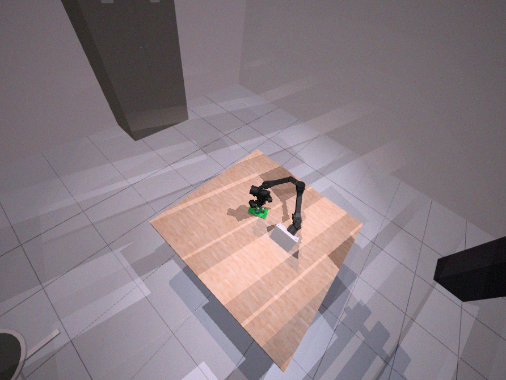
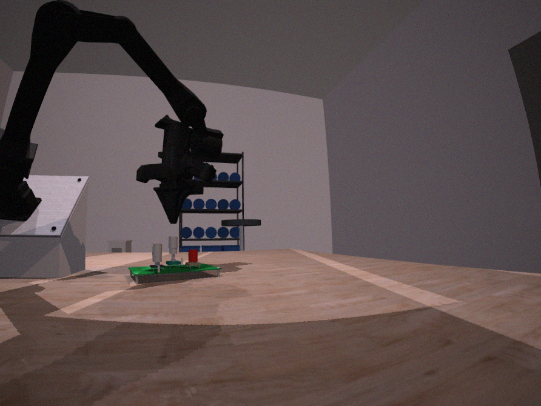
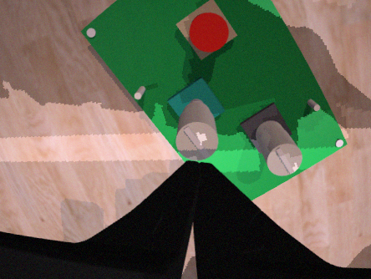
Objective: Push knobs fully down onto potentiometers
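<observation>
My gripper tip is 30 mm past the knob, 40 mm to the left of it and 50 mm above it.
</observation>
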